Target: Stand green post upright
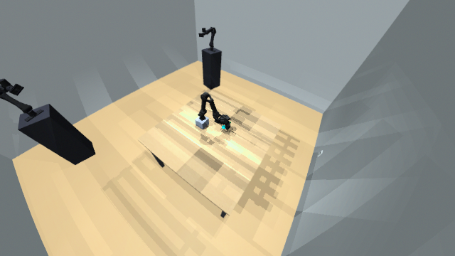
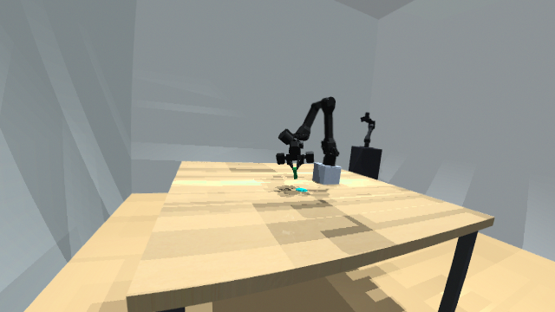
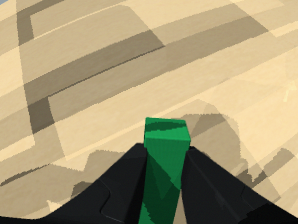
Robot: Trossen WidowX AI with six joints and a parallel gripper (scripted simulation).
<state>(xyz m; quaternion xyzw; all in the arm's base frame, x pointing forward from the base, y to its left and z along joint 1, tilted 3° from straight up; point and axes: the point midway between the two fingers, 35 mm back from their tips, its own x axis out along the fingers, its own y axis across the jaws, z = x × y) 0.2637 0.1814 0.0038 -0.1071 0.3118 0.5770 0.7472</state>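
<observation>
Now: gripper tip 11 cm above the cyan circle, 6 cm past it and 4 cm to the left of it. Also, from my gripper tip: green post: 2 cm below, 1 cm to the right, 1 cm behind.
</observation>
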